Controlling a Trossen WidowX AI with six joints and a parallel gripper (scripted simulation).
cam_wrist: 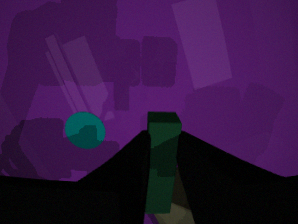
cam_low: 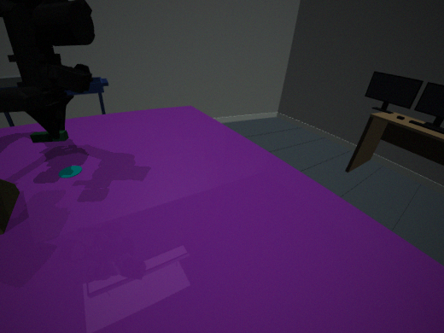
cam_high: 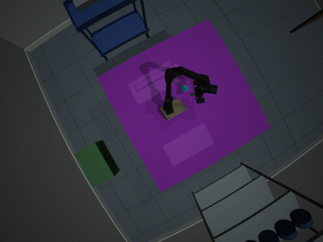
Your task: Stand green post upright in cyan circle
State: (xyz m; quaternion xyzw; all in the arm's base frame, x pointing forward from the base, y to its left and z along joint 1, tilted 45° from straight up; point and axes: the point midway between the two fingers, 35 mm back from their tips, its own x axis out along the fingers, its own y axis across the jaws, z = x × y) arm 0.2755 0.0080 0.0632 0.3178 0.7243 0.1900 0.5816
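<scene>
The cyan circle is 4 cm behind my gripper tip, 10 cm to the left of it and 14 cm below it. Round my gripper tip: green post (2 cm behind).
</scene>
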